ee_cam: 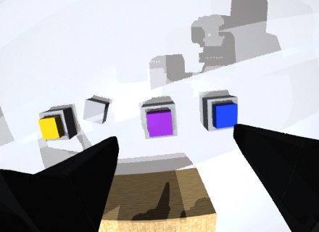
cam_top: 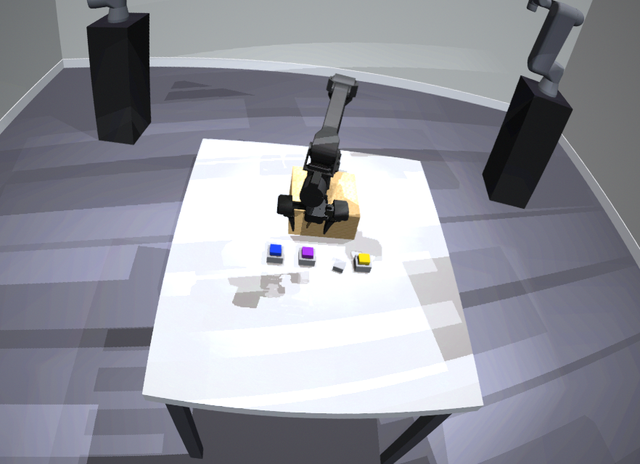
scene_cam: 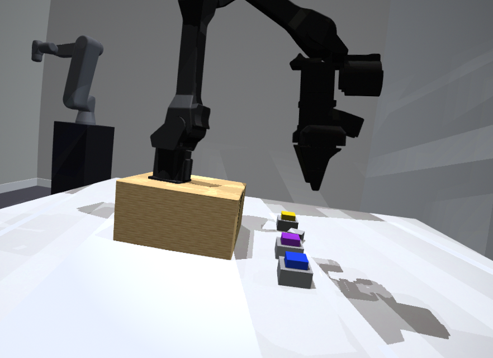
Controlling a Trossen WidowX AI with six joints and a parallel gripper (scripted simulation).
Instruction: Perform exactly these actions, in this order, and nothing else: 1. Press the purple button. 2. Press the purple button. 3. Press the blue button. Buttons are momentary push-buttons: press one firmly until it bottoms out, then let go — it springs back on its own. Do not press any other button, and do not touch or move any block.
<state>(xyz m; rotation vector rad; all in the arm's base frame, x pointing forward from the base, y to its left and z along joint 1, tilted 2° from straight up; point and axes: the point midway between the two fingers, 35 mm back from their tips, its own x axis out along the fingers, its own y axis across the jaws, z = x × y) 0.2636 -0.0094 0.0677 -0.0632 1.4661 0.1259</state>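
My gripper tip is 10 cm above the purple button, 2 cm past it and 1 cm to the right of it. From my gripper tip the other things lie so: yellow button 18 cm to the left, 10 cm below, 4 cm behind; blue button 10 cm below, 8 cm to the right, 1 cm behind; grey block 13 cm below, 11 cm to the left, 1 cm behind.
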